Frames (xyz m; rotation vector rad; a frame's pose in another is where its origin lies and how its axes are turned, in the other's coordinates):
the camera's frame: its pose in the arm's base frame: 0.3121 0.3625 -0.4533 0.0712 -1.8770 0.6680
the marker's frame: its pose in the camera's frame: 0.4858 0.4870 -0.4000 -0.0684 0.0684 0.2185
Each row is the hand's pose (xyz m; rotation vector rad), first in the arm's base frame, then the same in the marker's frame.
Working: the arm's base frame: its pose in the marker's frame: -0.2937 -0.8770 0.6496 0.2012 1.8553 -0.7442

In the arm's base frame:
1: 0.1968 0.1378 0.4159 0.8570 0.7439 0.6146
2: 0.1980 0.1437 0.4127 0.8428 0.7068 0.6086
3: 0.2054 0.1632 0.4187 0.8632 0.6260 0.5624
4: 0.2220 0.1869 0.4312 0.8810 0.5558 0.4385
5: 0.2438 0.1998 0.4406 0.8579 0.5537 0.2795
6: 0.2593 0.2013 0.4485 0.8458 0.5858 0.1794
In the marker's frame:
1: 0.0157 -1.0486 0.3248 1.7016 1.8298 -1.0488
2: 0.0155 -1.0423 0.3221 1.6628 1.8152 -1.0428
3: 0.0262 -1.0319 0.3064 1.5853 1.7617 -1.1022
4: 0.0403 -1.0237 0.2794 1.4485 1.7488 -1.2231
5: 0.0447 -1.0234 0.2528 1.2944 1.8248 -1.3375
6: 0.0453 -1.0300 0.2366 1.2159 1.8944 -1.4129

